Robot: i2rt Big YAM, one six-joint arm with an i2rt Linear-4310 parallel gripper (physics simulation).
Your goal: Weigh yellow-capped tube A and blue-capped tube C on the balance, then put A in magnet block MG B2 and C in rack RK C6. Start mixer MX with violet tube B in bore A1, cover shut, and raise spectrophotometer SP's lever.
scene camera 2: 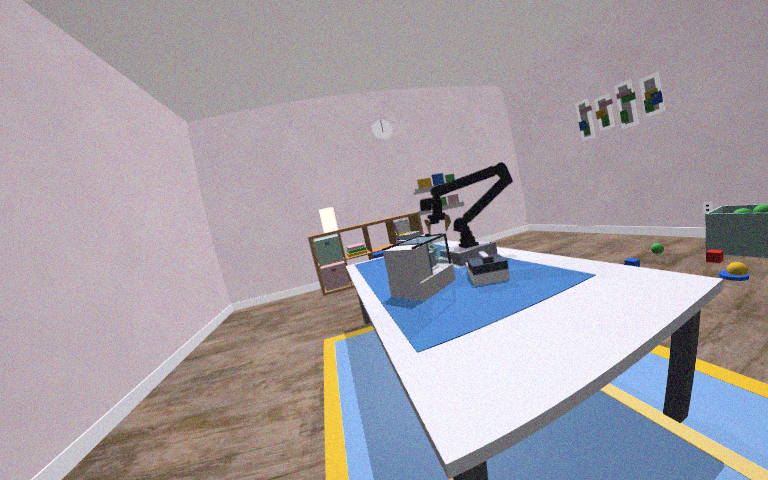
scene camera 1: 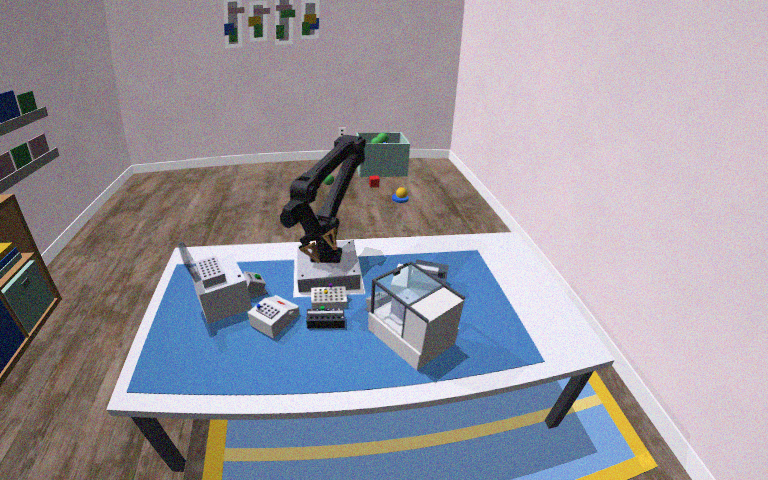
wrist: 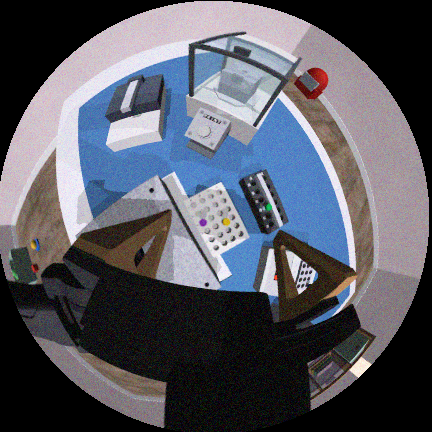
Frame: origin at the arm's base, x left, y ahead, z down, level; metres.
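Where they show: gripper, fingertip midpoint: (scene camera 2: 437, 232) (scene camera 1: 327, 256) (wrist: 227, 226); arm's base, origin of the base link: (scene camera 2: 468, 245) (scene camera 1: 326, 256).
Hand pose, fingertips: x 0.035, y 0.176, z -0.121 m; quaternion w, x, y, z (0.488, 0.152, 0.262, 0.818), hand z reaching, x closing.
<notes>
Things, the pixels of their top centre, and the offset from my fingertips. Level surfaces: height alone.
- tube A, middle of its top: (wrist: 226, 221) (scene camera 1: 325, 291) dx -0.008, dy +0.026, dz +0.134 m
- tube B, middle of its top: (wrist: 202, 222) (scene camera 1: 330, 284) dx +0.004, dy -0.014, dz +0.134 m
- tube C, middle of its top: (scene camera 1: 258, 305) dx -0.219, dy +0.172, dz +0.101 m
- white keypad-like block, middle of its top: (wrist: 297, 276) (scene camera 1: 272, 305) dx -0.177, dy +0.145, dz +0.118 m
- black magnet block, middle of its top: (wrist: 270, 199) (scene camera 1: 325, 312) dx +0.004, dy +0.131, dz +0.140 m
- glass-sided balance, middle of its top: (wrist: 254, 44) (scene camera 1: 408, 278) (scene camera 2: 420, 236) dx +0.270, dy +0.146, dz -0.034 m
- boxy unit, middle of its top: (scene camera 1: 225, 262) (scene camera 2: 416, 232) dx -0.369, dy +0.057, dz +0.018 m
- dark-topped unit, middle of its top: (wrist: 127, 93) (scene camera 1: 421, 265) (scene camera 2: 483, 252) dx +0.336, dy -0.098, dz +0.086 m
- small box with a dial, middle of its top: (wrist: 204, 127) dx +0.175, dy +0.040, dz +0.114 m
- blue mat, its level: dz +0.188 m
My gripper (scene camera 1: 321, 250) (scene camera 2: 437, 228) (wrist: 227, 226) is open and empty, high above the white rack (scene camera 1: 329, 304) (wrist: 242, 242). The yellow cap of tube A (scene camera 1: 325, 291) (wrist: 226, 221) and the violet cap of tube B (scene camera 1: 330, 285) (wrist: 203, 222) show in that rack. The blue cap of tube C (scene camera 1: 258, 306) is in a white keypad-like block (scene camera 1: 274, 325). The black magnet block (scene camera 1: 325, 323) (wrist: 263, 201) holds a green-capped tube. The glass-sided balance (scene camera 1: 440, 325) (scene camera 2: 404, 274) (wrist: 197, 107) stands beyond. A boxy unit (scene camera 1: 223, 300), apparently the mixer, has its cover raised. The dark-topped unit (scene camera 2: 488, 276) (wrist: 137, 131) resembles the spectrophotometer.
The arm's grey base (scene camera 1: 328, 277) (wrist: 187, 255) stands right behind the rack. A small box with a dial (wrist: 209, 127) is in front of the balance. A small unit with a green spot (scene camera 1: 254, 283) stands beside the boxy unit. All stand on a blue mat (scene camera 1: 254, 367) (scene camera 2: 453, 322).
</notes>
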